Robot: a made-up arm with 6 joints. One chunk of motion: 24 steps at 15 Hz.
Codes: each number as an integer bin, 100 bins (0 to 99) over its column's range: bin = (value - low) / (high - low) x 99, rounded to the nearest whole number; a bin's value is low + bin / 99 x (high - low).
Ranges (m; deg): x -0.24..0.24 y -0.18..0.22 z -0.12..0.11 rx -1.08..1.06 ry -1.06..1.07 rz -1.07..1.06
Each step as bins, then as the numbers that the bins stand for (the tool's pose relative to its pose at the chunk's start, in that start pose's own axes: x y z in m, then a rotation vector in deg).
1 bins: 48 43 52 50 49 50
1 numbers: -0.0073 -0.0063 0.0008 0.00 -0.01 0.01
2 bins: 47 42 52 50 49 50
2 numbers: -0.0121 -0.0103 0.0008 0.00 -0.01 0.01
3 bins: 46 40 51 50 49 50
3 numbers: -0.0170 -0.0184 -0.0015 0.00 -0.01 0.01
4 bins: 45 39 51 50 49 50
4 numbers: -0.0218 -0.0224 -0.0015 0.00 -0.01 0.01
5 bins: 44 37 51 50 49 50
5 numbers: -0.0267 -0.0305 -0.0015 0.00 -0.01 0.01
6 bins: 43 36 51 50 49 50
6 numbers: -0.0315 -0.0345 -0.0015 0.00 -0.01 0.01
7 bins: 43 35 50 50 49 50
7 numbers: -0.0315 -0.0386 -0.0038 0.00 -0.01 0.01
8 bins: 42 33 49 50 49 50
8 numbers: -0.0364 -0.0467 -0.0062 0.00 -0.01 0.01
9 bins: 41 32 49 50 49 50
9 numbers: -0.0412 -0.0507 -0.0062 0.00 -0.01 0.01
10 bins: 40 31 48 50 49 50
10 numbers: -0.0461 -0.0547 -0.0085 0.00 -0.01 0.01
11 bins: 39 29 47 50 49 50
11 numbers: -0.0509 -0.0628 -0.0108 0.00 -0.01 0.01
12 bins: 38 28 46 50 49 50
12 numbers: -0.0558 -0.0669 -0.0131 0.00 -0.01 0.01
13 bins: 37 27 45 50 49 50
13 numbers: -0.0606 -0.0709 -0.0155 0.00 -0.01 0.01
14 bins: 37 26 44 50 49 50
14 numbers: -0.0606 -0.0749 -0.0178 0.00 -0.01 0.01
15 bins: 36 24 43 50 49 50
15 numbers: -0.0655 -0.0830 -0.0201 0.00 -0.01 0.01
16 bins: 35 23 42 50 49 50
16 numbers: -0.0703 -0.0871 -0.0224 0.00 -0.01 0.01
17 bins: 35 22 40 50 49 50
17 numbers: -0.0703 -0.0911 -0.0271 0.00 -0.01 0.01
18 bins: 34 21 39 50 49 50
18 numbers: -0.0752 -0.0952 -0.0294 0.00 -0.01 0.01
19 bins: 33 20 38 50 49 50
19 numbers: -0.0800 -0.0992 -0.0317 0.00 -0.01 0.01
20 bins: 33 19 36 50 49 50
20 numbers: -0.0800 -0.1032 -0.0364 0.00 -0.01 0.01
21 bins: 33 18 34 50 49 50
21 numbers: -0.0800 -0.1073 -0.0410 0.00 -0.01 0.01
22 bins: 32 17 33 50 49 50
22 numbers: -0.0848 -0.1113 -0.0433 0.00 -0.01 0.01
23 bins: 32 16 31 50 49 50
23 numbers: -0.0848 -0.1154 -0.0480 0.00 -0.01 0.01
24 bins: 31 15 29 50 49 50
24 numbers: -0.0897 -0.1194 -0.0526 0.00 -0.01 0.01
